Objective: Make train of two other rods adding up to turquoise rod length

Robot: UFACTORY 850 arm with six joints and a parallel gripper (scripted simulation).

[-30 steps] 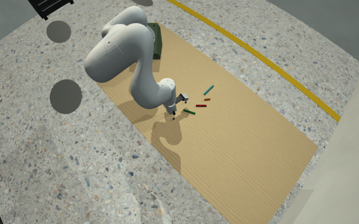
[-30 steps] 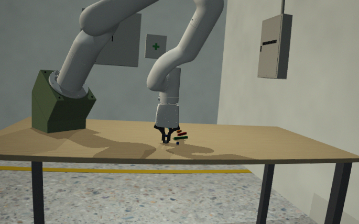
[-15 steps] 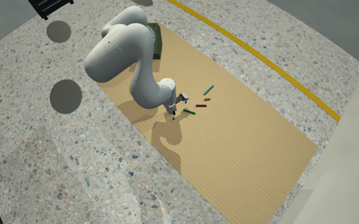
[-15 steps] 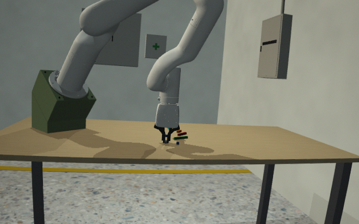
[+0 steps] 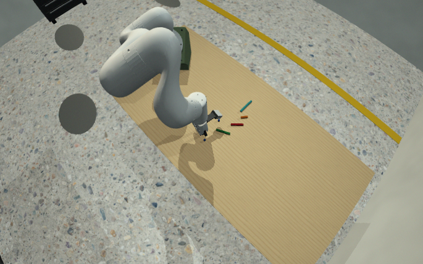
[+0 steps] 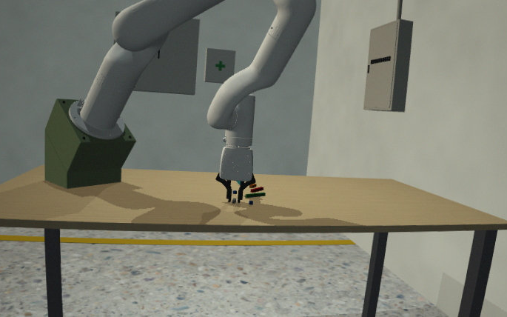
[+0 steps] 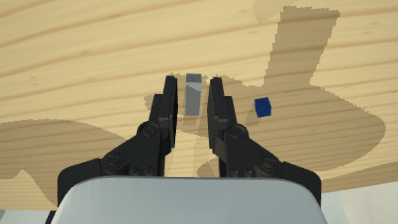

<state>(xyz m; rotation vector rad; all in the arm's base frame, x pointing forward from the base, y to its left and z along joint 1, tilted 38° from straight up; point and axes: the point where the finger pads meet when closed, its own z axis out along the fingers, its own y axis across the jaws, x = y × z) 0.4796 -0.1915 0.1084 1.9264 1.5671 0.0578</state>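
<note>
My hand is 20 mm above the grey rod. The rest, counted from my hand: green rod 90 mm ahead, 80 mm to the left, 20 mm below; then red rod 130 mm ahead, 160 mm to the left, 20 mm below; then orange rod 130 mm ahead, 230 mm to the left, 20 mm below.
</note>
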